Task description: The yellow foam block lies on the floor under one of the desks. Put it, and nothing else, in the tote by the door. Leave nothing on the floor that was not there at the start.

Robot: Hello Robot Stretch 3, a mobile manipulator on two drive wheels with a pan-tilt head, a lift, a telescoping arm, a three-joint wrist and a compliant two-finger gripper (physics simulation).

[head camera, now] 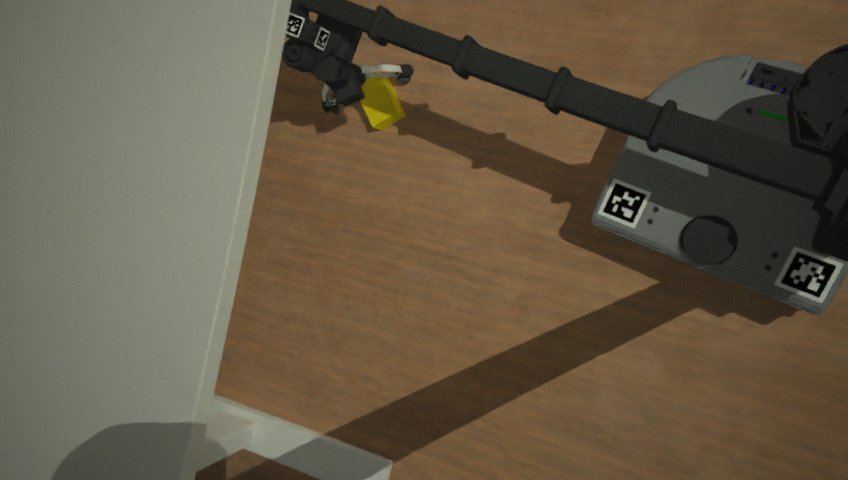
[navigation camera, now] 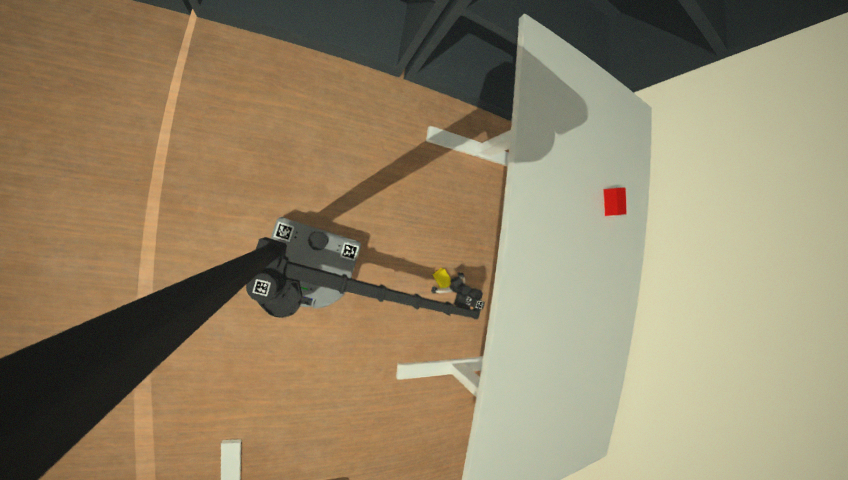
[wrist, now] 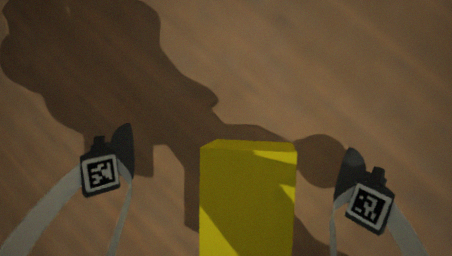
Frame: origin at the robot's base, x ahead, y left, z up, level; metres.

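Where they show: gripper, fingertip midpoint: [head camera: 370, 90] [navigation camera: 446, 282]; robot's base, origin of the base link: [head camera: 706, 237] [navigation camera: 316, 239].
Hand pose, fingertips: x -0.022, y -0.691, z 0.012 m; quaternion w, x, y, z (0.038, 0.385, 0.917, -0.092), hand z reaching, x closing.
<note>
Each offset is from my fingertips to the top centre of the thing. "pt": to the spot under its first point. Level surfaces: height alone.
The yellow foam block {dx +0.013, dy +0.035, dz +0.033 m} [head camera: 382, 105] [navigation camera: 441, 277] [wrist: 247, 200] is on the floor beside the long edge of a desk. In the wrist view it shows at the lower middle, and its near end is cut off by the frame. My gripper [head camera: 368, 88] [navigation camera: 448, 283] [wrist: 235, 154] is open above the floor. In the wrist view one finger is to the left of the block and one to the right, with a gap on both sides, wider on the left. The tote by the door does not show in these views.
A pale desk top {dz +0.707 m} [head camera: 130, 178] [navigation camera: 565, 267] lies close beyond my wrist. A red block {dx +0.448, dy -0.131, dz +0.753 m} [navigation camera: 614, 201] is on it. White desk feet [head camera: 315, 443] [navigation camera: 437, 369] stick out over the floor. Dark panels [navigation camera: 333, 41] and a cream wall [navigation camera: 743, 237] stand beyond. Another white foot {pt dx -1.057, dy +0.801, dz +0.012 m} [navigation camera: 230, 460] shows.
</note>
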